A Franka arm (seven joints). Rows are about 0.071 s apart.
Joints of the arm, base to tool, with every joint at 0 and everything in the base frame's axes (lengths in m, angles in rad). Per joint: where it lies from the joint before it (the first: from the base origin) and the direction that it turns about. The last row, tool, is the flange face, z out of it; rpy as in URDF.
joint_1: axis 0 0 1 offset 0.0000 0.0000 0.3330
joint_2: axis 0 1 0 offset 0.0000 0.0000 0.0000
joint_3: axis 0 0 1 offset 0.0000 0.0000 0.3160
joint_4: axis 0 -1 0 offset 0.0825 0.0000 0.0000
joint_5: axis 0 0 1 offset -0.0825 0.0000 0.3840
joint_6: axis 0 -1 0 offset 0.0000 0.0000 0.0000
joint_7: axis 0 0 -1 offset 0.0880 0.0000 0.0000
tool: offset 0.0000 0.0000 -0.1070 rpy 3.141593 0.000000 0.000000
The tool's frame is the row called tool.
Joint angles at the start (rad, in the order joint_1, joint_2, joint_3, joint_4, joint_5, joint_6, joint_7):
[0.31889 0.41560 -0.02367 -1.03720 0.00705 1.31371 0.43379]
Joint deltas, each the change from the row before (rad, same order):
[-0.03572 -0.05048 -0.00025 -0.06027 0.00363 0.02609 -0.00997]
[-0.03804 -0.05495 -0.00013 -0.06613 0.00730 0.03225 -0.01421]
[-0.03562 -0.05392 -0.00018 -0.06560 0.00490 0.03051 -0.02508]
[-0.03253 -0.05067 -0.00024 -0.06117 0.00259 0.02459 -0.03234]
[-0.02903 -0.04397 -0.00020 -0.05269 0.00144 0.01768 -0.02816]
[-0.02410 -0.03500 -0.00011 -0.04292 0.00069 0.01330 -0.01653]
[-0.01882 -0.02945 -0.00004 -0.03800 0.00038 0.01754 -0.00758]
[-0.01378 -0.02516 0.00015 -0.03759 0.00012 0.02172 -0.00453]
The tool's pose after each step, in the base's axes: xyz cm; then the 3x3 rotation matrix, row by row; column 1 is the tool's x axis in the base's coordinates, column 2 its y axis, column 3 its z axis. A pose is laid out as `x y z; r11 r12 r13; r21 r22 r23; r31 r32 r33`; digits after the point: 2 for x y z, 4 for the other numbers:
61.45 16.78 60.53; 0.9803 -0.1581 -0.1187; -0.1627 -0.9862 -0.0297; -0.1124 0.0484 -0.9925
60.95 14.21 61.27; 0.9780 -0.1825 -0.1013; -0.1846 -0.9827 -0.0123; -0.0973 0.0307 -0.9948
60.28 11.81 61.88; 0.9774 -0.1939 -0.0844; -0.1945 -0.9809 0.0008; -0.0829 0.0156 -0.9964
59.47 9.62 62.37; 0.9782 -0.1951 -0.0710; -0.1950 -0.9808 0.0095; -0.0715 0.0045 -0.9974
58.64 7.72 62.73; 0.9785 -0.1968 -0.0621; -0.1962 -0.9804 0.0152; -0.0639 -0.0027 -0.9980
57.90 6.18 62.92; 0.9772 -0.2047 -0.0566; -0.2040 -0.9788 0.0188; -0.0592 -0.0068 -0.9982
57.31 5.01 63.01; 0.9752 -0.2162 -0.0473; -0.2154 -0.9763 0.0217; -0.0509 -0.0110 -0.9986
56.82 4.16 62.89; 0.9735 -0.2256 -0.0378; -0.2248 -0.9741 0.0238; -0.0422 -0.0146 -0.9990

